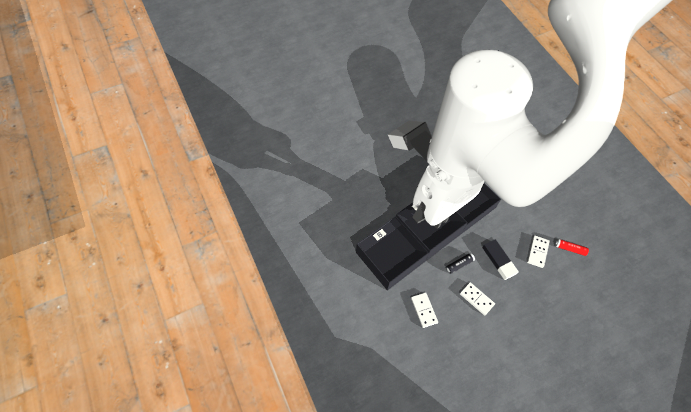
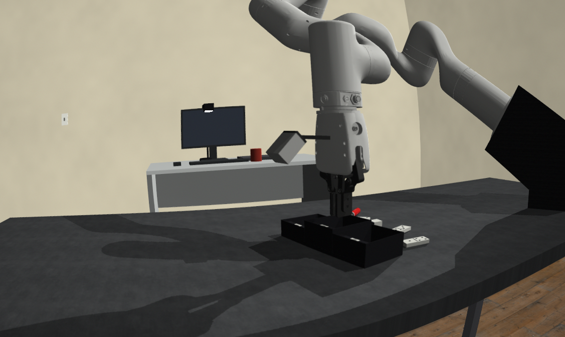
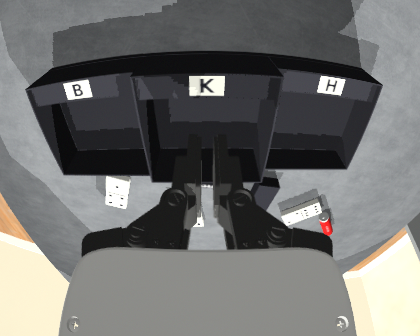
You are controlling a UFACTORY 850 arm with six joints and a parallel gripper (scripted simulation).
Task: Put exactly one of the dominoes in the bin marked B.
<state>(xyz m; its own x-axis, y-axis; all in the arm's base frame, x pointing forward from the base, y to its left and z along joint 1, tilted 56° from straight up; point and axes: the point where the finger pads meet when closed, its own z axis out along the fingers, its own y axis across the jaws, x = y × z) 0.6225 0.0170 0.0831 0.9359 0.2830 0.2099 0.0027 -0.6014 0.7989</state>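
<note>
Now: hand 50 mm above the black bin row and 10 mm short of it. The rest, counted from my hand: black battery 70 mm below, 70 mm behind; red battery 170 mm to the right, 160 mm behind, 70 mm below; black-and-white block 110 mm behind, 70 mm below, 60 mm to the right.
</note>
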